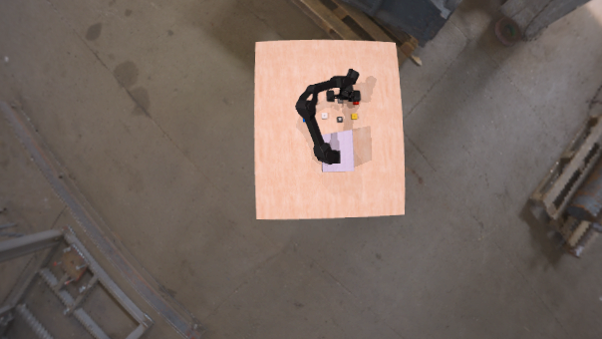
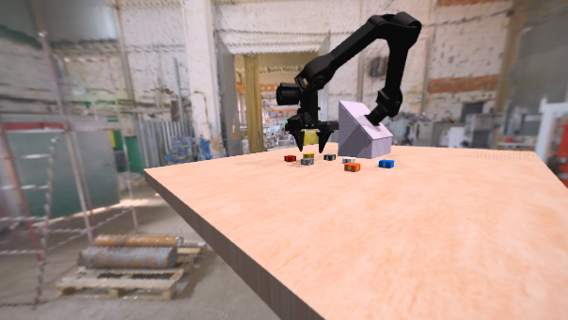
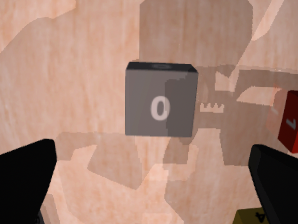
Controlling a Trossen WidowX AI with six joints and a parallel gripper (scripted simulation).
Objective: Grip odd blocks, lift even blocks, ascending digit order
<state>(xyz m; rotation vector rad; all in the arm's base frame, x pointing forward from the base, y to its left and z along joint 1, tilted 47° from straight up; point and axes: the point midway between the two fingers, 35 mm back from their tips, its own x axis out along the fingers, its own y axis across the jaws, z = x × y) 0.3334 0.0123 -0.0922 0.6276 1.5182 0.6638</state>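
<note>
Now: the grey block 3 cm below my gripper tip and 1 cm ahead of it. Also, from my gripper tip: red block: 10 cm to the right, 3 cm below; dark block: 11 cm behind, 3 cm below, 1 cm to the left; yellow block: 9 cm behind, 8 cm to the right, 3 cm below.
</note>
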